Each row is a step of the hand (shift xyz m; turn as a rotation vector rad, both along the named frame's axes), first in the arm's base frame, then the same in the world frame.
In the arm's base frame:
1: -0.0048 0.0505 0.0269 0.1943 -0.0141 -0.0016
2: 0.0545 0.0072 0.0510 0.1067 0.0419 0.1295
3: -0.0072 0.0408 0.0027 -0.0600 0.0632 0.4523
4: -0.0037 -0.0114 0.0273 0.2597 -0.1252 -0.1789
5: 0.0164 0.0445 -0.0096 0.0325 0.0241 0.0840
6: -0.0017 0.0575 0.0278 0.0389 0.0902 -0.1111
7: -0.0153 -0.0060 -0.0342 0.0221 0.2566 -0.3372
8: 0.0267 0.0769 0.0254 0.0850 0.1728 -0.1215
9: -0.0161 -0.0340 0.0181 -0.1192 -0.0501 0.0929
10: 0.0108 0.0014 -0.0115 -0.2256 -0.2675 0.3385
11: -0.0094 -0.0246 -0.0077 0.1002 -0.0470 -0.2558
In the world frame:
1: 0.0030 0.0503 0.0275 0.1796 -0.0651 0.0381
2: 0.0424 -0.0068 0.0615 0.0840 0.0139 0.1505
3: 0.0033 0.0413 0.0029 -0.1356 0.0830 0.4323
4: -0.0122 -0.0096 0.0254 0.2496 -0.1920 -0.1264
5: 0.0291 0.0384 -0.0041 0.0191 0.0158 0.0899
6: 0.0076 0.0563 0.0293 0.0837 0.0752 -0.0966
7: -0.0087 -0.0022 -0.0369 0.1593 0.2370 -0.3138
8: 0.0399 0.0674 0.0337 0.1510 0.1424 -0.0936
9: -0.0279 -0.0283 0.0129 -0.1450 -0.0155 0.0639
10: 0.0130 -0.0017 -0.0089 -0.3541 -0.1935 0.2724
11: -0.0137 -0.0213 -0.0105 0.1362 -0.0753 -0.2312

